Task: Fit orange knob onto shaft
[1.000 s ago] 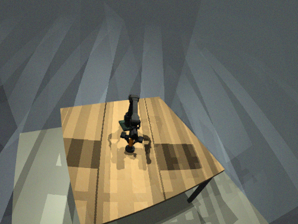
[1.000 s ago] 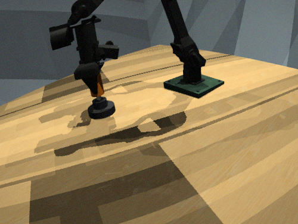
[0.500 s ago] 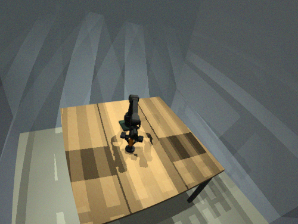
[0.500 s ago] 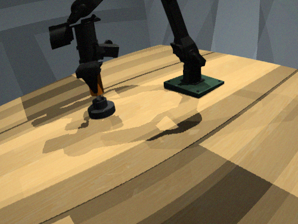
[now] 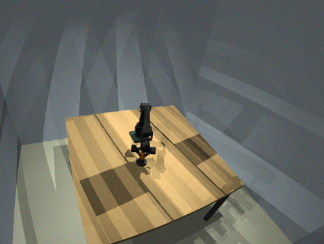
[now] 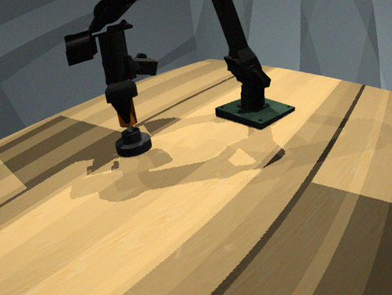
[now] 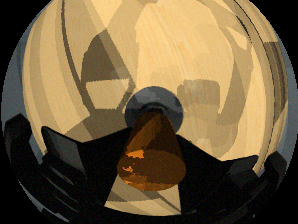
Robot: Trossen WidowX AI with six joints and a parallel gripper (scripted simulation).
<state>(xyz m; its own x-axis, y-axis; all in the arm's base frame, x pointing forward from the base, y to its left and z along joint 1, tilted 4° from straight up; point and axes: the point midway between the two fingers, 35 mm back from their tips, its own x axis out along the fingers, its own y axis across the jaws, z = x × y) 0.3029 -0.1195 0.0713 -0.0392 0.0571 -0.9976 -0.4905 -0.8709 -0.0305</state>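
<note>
My gripper tip is now 30 mm below the orange knob. Round my gripper tip: round pedestal 40 mm below.
</note>
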